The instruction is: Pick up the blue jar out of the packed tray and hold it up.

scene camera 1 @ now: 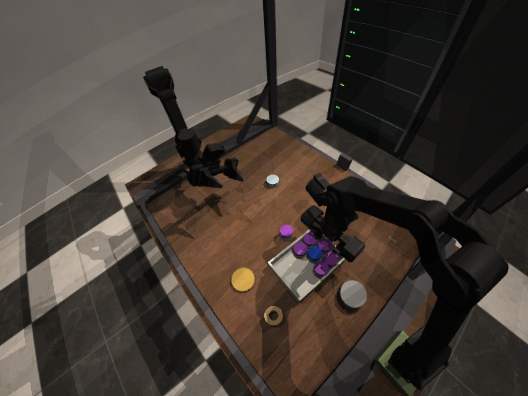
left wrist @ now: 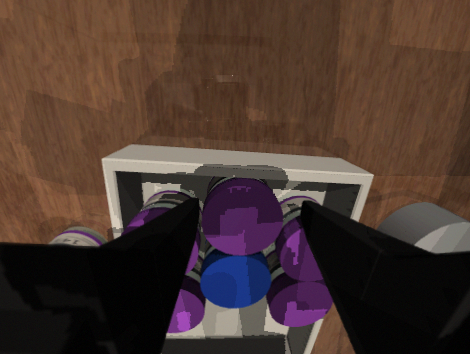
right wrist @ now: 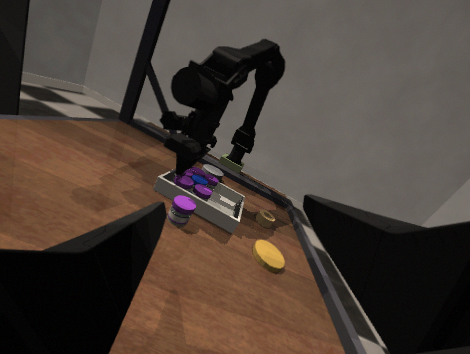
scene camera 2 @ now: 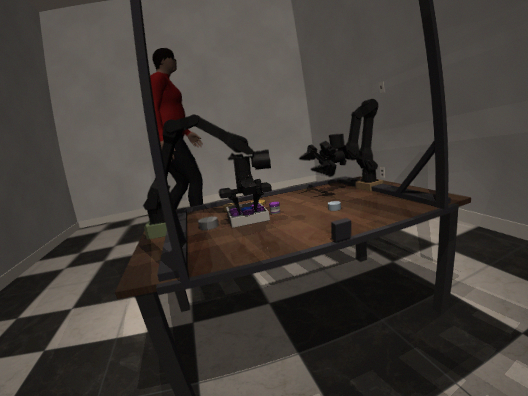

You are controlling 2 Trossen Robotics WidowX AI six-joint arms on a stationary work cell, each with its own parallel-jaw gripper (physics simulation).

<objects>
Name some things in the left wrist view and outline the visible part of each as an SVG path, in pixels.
My left gripper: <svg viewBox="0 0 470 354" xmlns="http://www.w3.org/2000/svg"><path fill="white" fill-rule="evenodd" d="M302 202L300 219L307 242L355 354L470 354L470 251L432 253L375 230L313 201L304 200ZM199 198L189 198L144 225L98 247L0 242L0 354L161 354L196 239L200 215Z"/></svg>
A blue jar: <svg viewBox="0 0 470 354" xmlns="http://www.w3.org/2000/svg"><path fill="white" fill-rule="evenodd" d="M206 239L200 279L200 288L205 298L211 303L224 308L243 308L260 301L267 294L271 286L271 274L263 250L250 255L230 255L219 251Z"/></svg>
</objects>
